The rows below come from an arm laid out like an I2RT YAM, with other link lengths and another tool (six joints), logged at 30 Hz.
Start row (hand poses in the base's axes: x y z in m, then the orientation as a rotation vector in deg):
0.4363, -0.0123, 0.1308, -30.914, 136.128, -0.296
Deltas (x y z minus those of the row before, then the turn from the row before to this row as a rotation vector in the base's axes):
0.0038, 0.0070, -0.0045, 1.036, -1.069, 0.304
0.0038, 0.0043, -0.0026, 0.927, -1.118, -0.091
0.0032, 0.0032, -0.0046, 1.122, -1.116, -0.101
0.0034, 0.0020, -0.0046, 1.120, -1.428, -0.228
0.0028, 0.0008, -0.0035, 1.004, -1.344, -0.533
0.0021, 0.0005, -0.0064, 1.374, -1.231, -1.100
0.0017, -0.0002, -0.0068, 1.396, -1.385, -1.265
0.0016, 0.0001, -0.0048, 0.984, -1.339, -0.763
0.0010, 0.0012, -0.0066, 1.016, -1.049, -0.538
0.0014, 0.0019, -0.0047, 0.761, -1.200, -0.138
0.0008, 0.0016, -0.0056, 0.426, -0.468, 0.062
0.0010, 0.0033, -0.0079, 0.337, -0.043, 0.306
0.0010, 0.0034, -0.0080, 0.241, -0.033, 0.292
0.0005, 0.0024, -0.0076, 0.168, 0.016, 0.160
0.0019, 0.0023, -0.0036, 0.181, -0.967, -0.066
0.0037, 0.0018, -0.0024, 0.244, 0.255, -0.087
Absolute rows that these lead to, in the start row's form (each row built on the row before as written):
0.4401, -0.0053, 0.1263, -30.652, 134.882, 0.779
0.4439, -0.0010, 0.1237, -29.973, 133.701, 1.522
0.4471, 0.0022, 0.1191, -29.189, 132.494, 2.479
0.4505, 0.0042, 0.1145, -28.237, 131.007, 3.280
0.4533, 0.0050, 0.1110, -27.010, 129.681, 3.810
0.4554, 0.0055, 0.1046, -24.963, 128.528, 4.490
0.4571, 0.0053, 0.0978, -22.729, 127.231, 5.063
0.4587, 0.0054, 0.0930, -21.297, 125.922, 5.452
0.4597, 0.0066, 0.0864, -20.112, 124.849, 6.053
0.4611, 0.0085, 0.0817, -19.511, 123.590, 6.564
0.4619, 0.0101, 0.0761, -19.328, 123.065, 6.966
0.4629, 0.0134, 0.0682, -19.462, 122.935, 7.493
0.4639, 0.0168, 0.0602, -19.636, 122.828, 7.911
0.4644, 0.0192, 0.0526, -19.710, 122.798, 8.185
0.4663, 0.0215, 0.0490, -19.538, 121.828, 8.147
0.4700, 0.0233, 0.0466, -19.300, 122.059, 8.406

